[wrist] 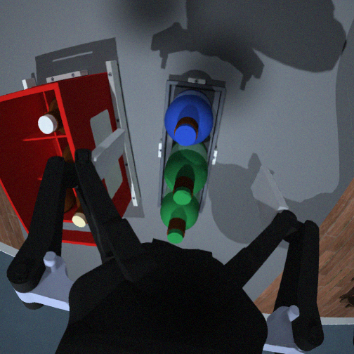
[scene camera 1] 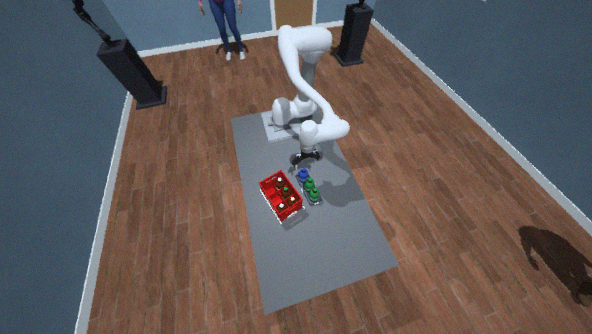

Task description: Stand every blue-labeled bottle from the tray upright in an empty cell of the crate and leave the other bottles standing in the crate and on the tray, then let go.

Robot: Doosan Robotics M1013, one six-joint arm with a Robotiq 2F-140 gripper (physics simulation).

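Where they show: gripper, fingertip midpoint: (scene camera 1: pixel 305 165); arm's base at its link origin: (scene camera 1: pixel 281 123).
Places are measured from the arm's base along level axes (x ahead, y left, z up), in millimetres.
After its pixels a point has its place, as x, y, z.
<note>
A blue bottle (scene camera 1: pixel 303 175) @(637, 7, 82) (wrist: pixel 189 117) stands upright at the robot-side end of the grey tray (wrist: pixel 220 106). Two green bottles stand beside it in a row, the middle one (scene camera 1: pixel 309 184) @(722, 25, 87) (wrist: pixel 186 170) and the end one (scene camera 1: pixel 314 194) @(807, 33, 87) (wrist: pixel 179 212). The red crate (scene camera 1: pixel 294 212) @(863, -134, -2) (wrist: pixel 92 90) stands next to the tray and holds several brown bottles with white, cream and green caps. Cells on the crate's side away from the tray look empty in the scene view. My gripper (scene camera 1: pixel 306 161) @(615, 28, 179) (wrist: pixel 190 159) is open and empty, above the tray's blue-bottle end; its left finger hides part of the crate in the wrist view.
The crate and tray stand on a grey mat (scene camera 1: pixel 325 250) @(1165, -8, -32) in front of the arm's base plate (scene camera 1: pixel 272 131) @(74, -105, 0). Dark pedestals (scene camera 1: pixel 131 70) (scene camera 1: pixel 354 32) stand at the back left and back right. A person (scene camera 1: pixel 226 20) stands by the back wall. A person-shaped shadow lies at the right.
</note>
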